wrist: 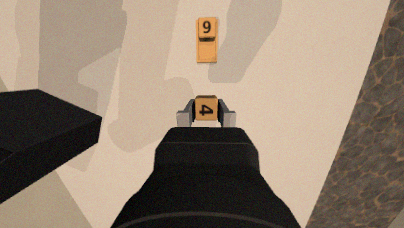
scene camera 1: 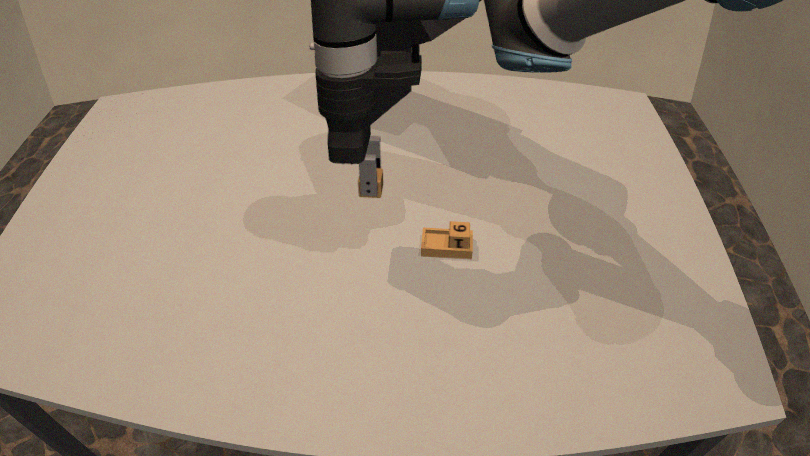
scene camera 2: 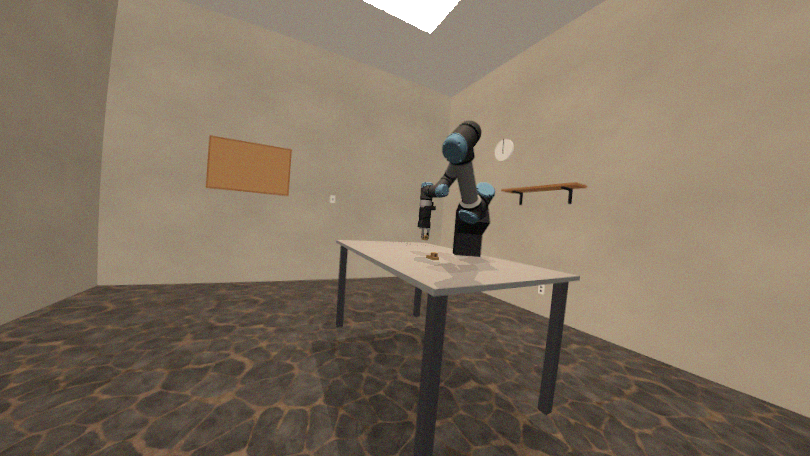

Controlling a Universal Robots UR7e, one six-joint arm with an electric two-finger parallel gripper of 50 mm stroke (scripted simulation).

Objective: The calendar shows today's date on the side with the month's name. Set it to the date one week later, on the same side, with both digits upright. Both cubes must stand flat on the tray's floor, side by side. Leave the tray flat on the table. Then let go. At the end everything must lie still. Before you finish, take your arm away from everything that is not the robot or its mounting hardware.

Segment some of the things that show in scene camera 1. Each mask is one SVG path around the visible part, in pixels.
My gripper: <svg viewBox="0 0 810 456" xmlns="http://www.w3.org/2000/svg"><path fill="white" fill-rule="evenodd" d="M316 81L318 110L326 118L328 125L329 161L332 163L359 164L361 196L377 197L377 168L381 168L380 136L370 136L370 114L378 106L377 88L362 86L349 90L331 90L320 86Z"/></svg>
An orange wooden tray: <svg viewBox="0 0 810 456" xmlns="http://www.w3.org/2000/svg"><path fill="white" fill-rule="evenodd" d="M423 227L421 256L472 259L473 230L470 230L469 249L448 248L449 229Z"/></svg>
